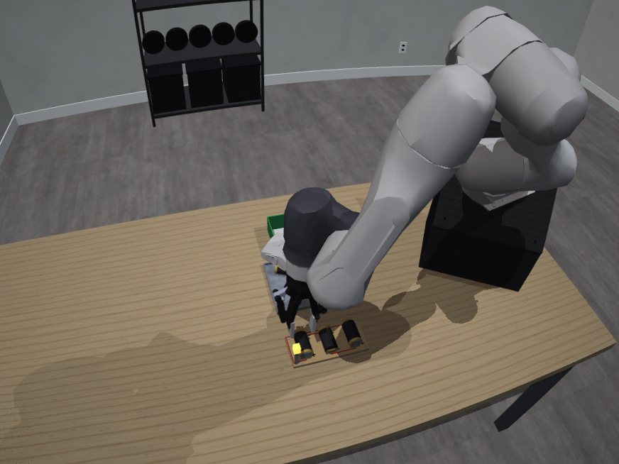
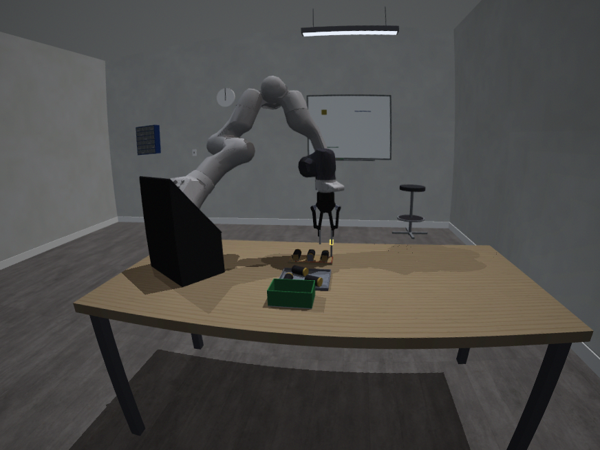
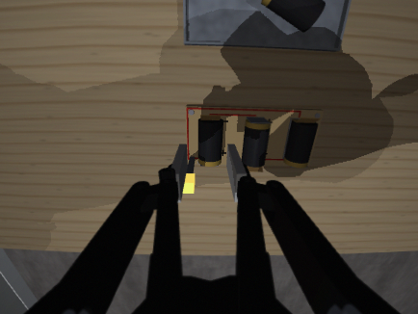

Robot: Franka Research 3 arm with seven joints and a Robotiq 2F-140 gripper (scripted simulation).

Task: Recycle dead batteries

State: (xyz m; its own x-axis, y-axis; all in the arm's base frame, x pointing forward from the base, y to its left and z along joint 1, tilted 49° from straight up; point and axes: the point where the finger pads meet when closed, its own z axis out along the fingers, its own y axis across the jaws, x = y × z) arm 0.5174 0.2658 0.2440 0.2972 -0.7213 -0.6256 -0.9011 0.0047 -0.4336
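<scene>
The bulb lies 10 mm ahead of my hand, 50 mm to the left of it and 40 mm below it. From my hand the other things lie so: grey tray 220 mm to the right, 110 mm below; then wooden holder board 60 mm behind, 20 mm to the right, 110 mm below; then thin post 10 mm ahead, 50 mm to the left, 80 mm below.
</scene>
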